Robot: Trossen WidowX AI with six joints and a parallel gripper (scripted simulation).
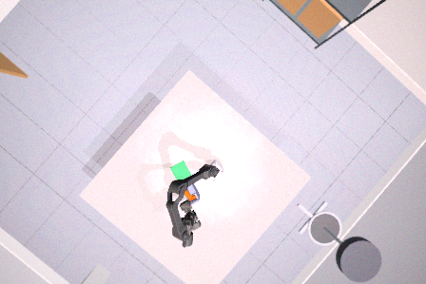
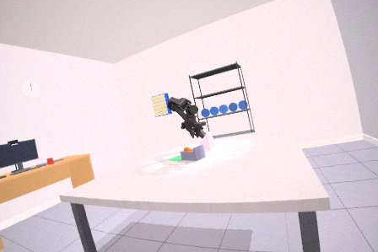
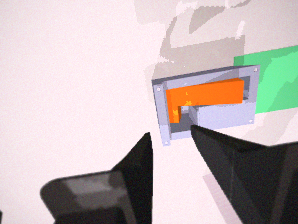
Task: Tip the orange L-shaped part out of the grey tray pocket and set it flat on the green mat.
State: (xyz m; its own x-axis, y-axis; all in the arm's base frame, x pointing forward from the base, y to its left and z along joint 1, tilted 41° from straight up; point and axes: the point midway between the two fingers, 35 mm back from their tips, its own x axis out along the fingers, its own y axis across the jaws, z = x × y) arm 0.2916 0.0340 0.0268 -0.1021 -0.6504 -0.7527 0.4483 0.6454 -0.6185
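Right now the orange L-shaped part is 10 cm below my gripper tip, 4 cm to the right of it and 3 cm behind it. Also, from my gripper tip: green mat 20 cm to the right, 16 cm below, 11 cm behind.
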